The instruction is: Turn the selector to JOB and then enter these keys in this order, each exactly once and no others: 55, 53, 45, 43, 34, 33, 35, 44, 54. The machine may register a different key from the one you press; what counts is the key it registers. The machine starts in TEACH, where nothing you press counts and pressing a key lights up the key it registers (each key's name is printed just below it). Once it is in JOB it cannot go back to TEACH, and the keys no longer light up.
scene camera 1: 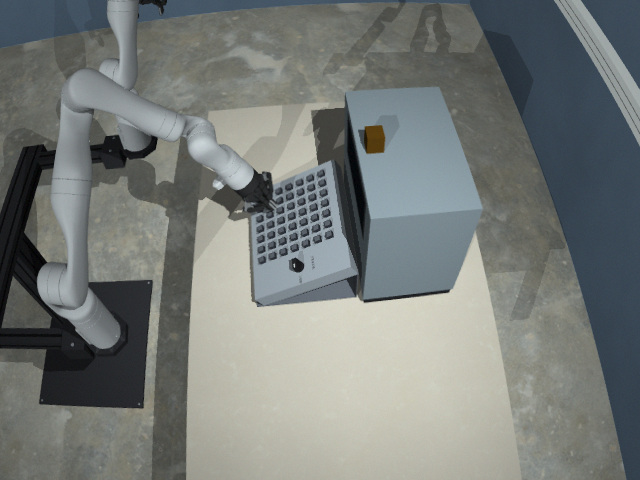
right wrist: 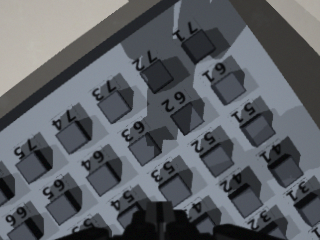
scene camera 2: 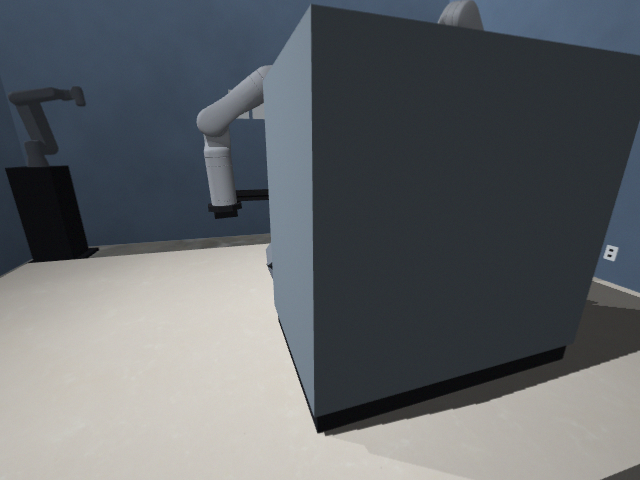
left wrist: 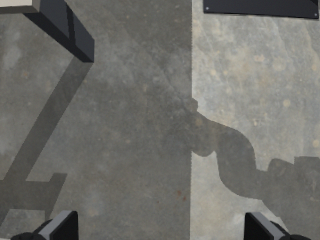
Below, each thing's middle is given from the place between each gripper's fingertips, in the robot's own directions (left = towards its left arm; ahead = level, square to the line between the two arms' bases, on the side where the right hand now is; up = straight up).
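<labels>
My right gripper [scene camera 1: 274,208] is 70 mm above the sloped grey key panel [scene camera 1: 333,260], 80 mm short of it and 70 mm to the left of it. As for my left hand, the sloped grey key panel is 230 mm below my left hand, 530 mm ahead of it and 840 mm to the right of it.
</labels>
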